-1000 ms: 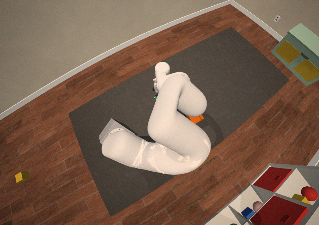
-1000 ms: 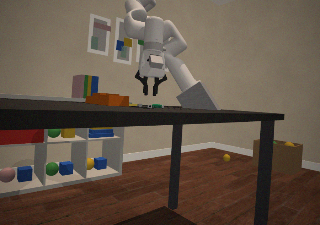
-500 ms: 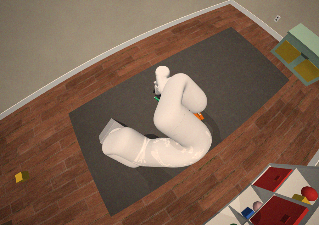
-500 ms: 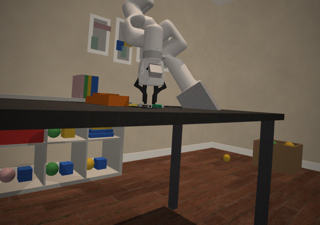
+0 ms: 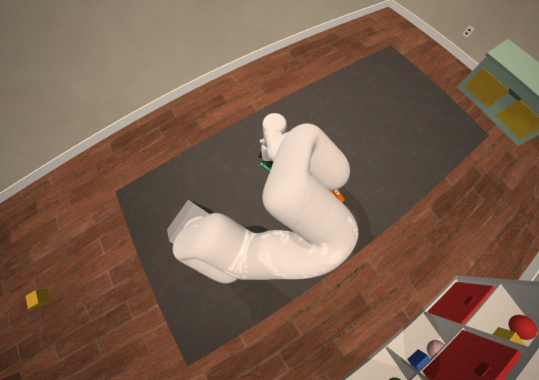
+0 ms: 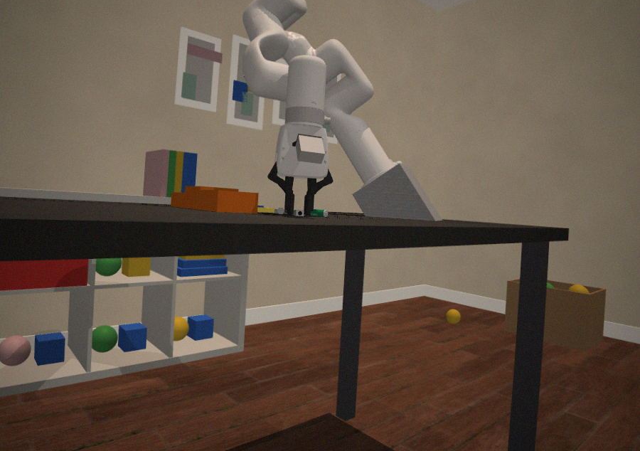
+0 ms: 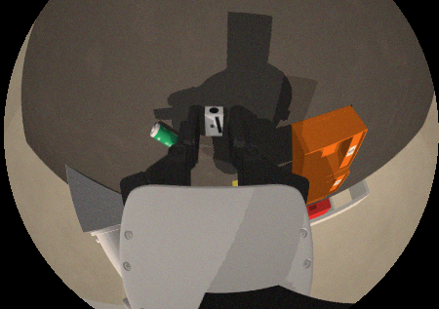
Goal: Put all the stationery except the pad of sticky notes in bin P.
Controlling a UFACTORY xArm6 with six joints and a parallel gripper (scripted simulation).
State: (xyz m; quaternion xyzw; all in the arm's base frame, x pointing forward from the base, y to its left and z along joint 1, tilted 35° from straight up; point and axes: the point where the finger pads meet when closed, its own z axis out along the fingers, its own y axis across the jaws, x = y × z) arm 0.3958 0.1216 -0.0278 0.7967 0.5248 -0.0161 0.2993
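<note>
Now: hand 50 mm past the green marker and 20 mm above it. Also, from my hand: silver bolt 60 mm to the right, 20 mm below; then sticky notes pad 140 mm to the right, 20 mm below, 10 mm behind; then white item 10 mm below.
</note>
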